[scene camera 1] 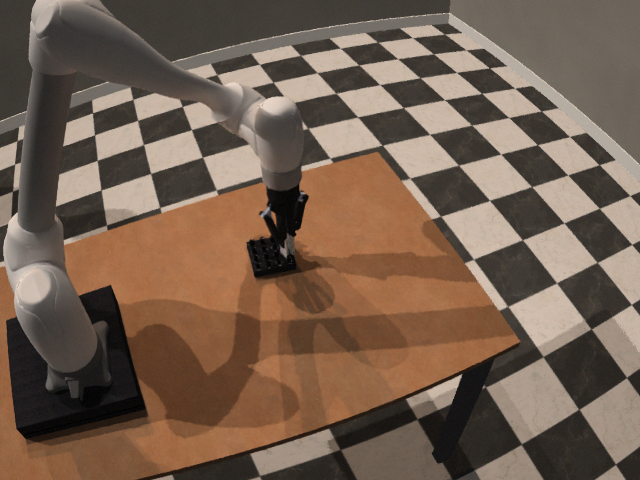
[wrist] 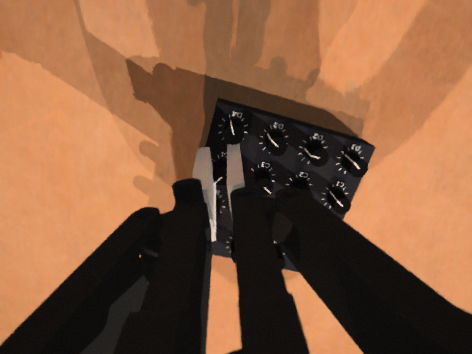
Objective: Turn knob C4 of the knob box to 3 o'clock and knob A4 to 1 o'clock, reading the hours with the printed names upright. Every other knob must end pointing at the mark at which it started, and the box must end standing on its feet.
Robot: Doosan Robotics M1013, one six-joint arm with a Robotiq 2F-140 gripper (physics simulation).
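Pixels of known places: gripper, between the fingertips: [scene camera 1: 287, 253] [wrist: 221, 165]; arm's base, origin of its link: [scene camera 1: 78, 358].
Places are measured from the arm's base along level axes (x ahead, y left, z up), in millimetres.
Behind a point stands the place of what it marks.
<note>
The black knob box [scene camera 1: 275, 270] @[x 530, y 216, z -50 mm] [wrist: 254, 116] @[x 559, y 219, z -41 mm] lies flat on the table, its printed names nearly upside down in the wrist view. My gripper [scene camera 1: 286, 252] @[x 570, y 255, z -40 mm] [wrist: 221, 165] @[x 570, y 255, z -40 mm] points down at the box and is shut on knob C4 [wrist: 220, 172] @[x 571, y 254, z -25 mm], one pale fingertip on each side of it. A short pale pointer line on C4 shows between the fingers; its exact hour cannot be read. Knob A4 is hidden behind the fingers in the wrist view, where a few tick marks of its dial show near the box's lower left corner.
Knobs D4 [wrist: 233, 128] @[x 571, y 226, z -25 mm], D3 [wrist: 275, 142] @[x 545, y 227, z -25 mm], D2 [wrist: 314, 152] @[x 520, y 227, z -25 mm] and D1 [wrist: 353, 163] @[x 494, y 226, z -25 mm] stand in the row beside C4. C3 [wrist: 264, 181] @[x 543, y 253, z -25 mm] and C1 [wrist: 337, 200] @[x 494, y 252, z -25 mm] show in its row; C2 is partly covered. The box stands on the orange-brown table [scene camera 1: 413, 294] @[x 840, y 63, z -64 mm].
</note>
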